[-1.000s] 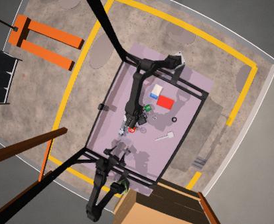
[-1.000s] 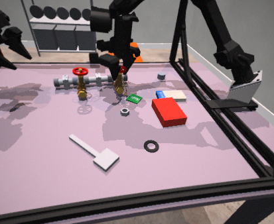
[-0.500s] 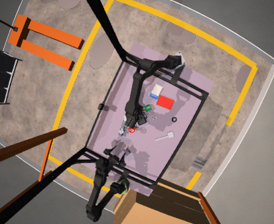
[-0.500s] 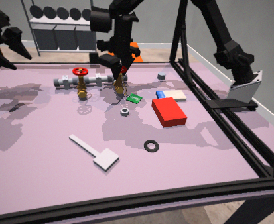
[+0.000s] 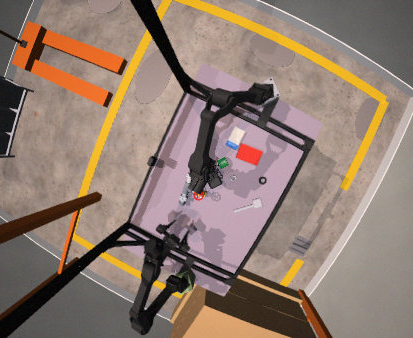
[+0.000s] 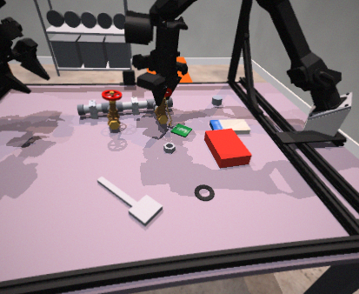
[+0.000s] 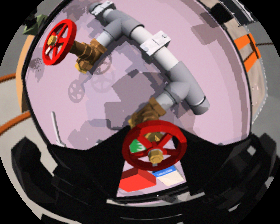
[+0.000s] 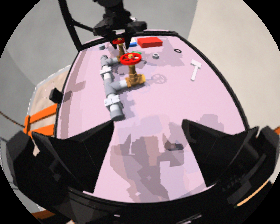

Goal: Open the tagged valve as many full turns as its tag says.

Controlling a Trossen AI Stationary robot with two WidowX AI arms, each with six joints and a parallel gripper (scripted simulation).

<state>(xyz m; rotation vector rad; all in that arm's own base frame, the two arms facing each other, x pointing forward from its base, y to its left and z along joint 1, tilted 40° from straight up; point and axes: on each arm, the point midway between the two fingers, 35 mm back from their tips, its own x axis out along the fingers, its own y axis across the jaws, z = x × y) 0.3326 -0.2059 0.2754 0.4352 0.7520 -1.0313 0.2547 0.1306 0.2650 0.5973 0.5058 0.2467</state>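
My left gripper is now 6 cm short of the green tag, 4 cm to the right of it and 10 cm above it. The rest, counted from my left hand: red block (17 cm ahead, 14 cm to the left, 9 cm below); then grey nut (14 cm ahead, 1 cm to the right, 9 cm below); then flat grey wrench (30 cm ahead, 12 cm to the right, 10 cm below).
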